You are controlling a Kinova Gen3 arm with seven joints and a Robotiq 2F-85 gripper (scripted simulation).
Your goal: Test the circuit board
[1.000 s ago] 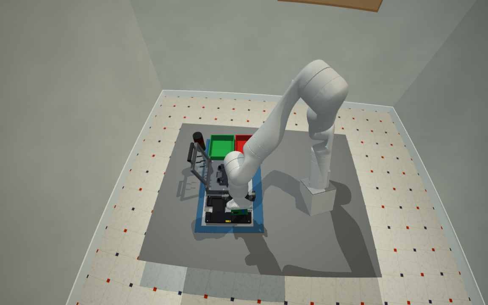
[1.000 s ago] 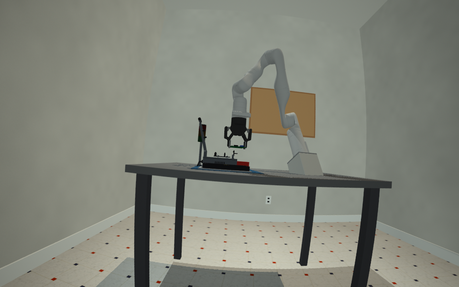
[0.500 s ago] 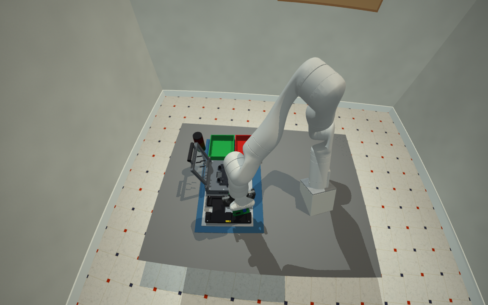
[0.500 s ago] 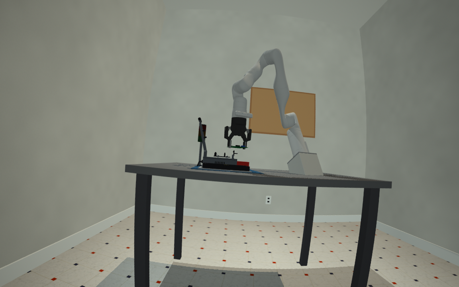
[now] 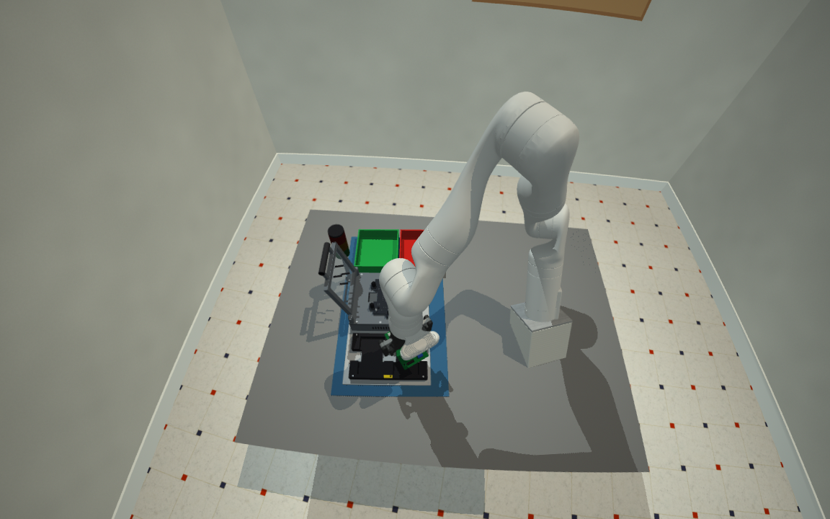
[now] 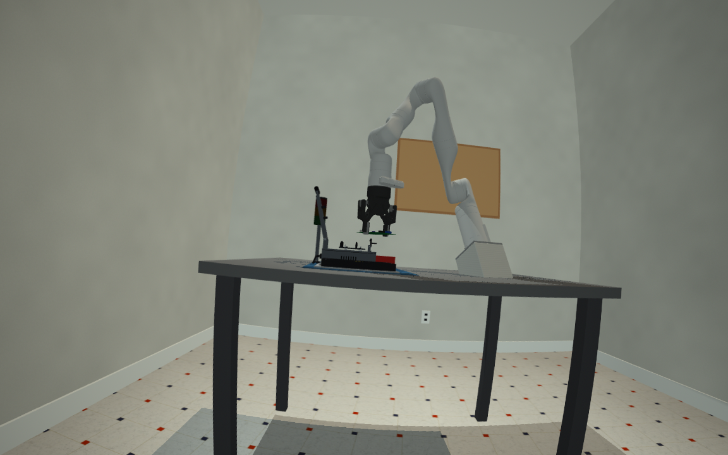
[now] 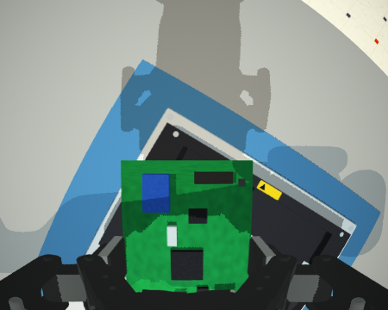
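The green circuit board lies right at my hand. Also, from my hand: green bin: 150 mm ahead, 350 mm to the right, 110 mm below; red bin: 370 mm to the right, 110 mm below; tester lid: 200 mm ahead, 150 mm to the right, 60 mm above.
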